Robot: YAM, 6 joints.
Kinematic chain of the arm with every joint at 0, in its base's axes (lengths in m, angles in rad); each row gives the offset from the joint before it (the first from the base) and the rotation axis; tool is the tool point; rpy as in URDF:
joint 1: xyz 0 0 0.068 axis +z
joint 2: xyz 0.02 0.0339 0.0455 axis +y
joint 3: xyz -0.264 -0.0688 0 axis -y
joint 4: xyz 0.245 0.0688 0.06 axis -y
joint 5: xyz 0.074 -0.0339 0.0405 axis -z
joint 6: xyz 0.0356 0 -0.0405 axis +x
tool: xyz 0 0 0 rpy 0 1.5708 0
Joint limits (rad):
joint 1: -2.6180..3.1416
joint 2: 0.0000..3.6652
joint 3: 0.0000..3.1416
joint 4: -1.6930..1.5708
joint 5: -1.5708..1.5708
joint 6: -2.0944..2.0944
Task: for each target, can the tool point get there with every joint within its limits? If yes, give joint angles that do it. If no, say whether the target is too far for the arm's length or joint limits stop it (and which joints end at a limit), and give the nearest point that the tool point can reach.
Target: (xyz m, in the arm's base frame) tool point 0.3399 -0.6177 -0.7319
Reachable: no: too far | nearest point 0.2139 -0.3887 -0.3233 | short by 0.485 m
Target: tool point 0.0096 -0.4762 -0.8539
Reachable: no: too far | nearest point 0.0069 -0.3437 -0.3676 | short by 0.504 m
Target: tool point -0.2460 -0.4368 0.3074
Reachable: yes | joints -2.0432 2.1550 2.0428 -0.4905 0.6062 0.4654
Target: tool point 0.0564 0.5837 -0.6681
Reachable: no: too far | nearest point 0.0400 0.4136 -0.3395 | short by 0.370 m
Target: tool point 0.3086 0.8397 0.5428
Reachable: no: too far | nearest point 0.2007 0.5461 0.3893 | short by 0.348 m
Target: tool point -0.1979 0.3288 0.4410
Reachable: yes | joints 2.0365 1.7402 1.4985 1.0404 -0.9584 0.5512
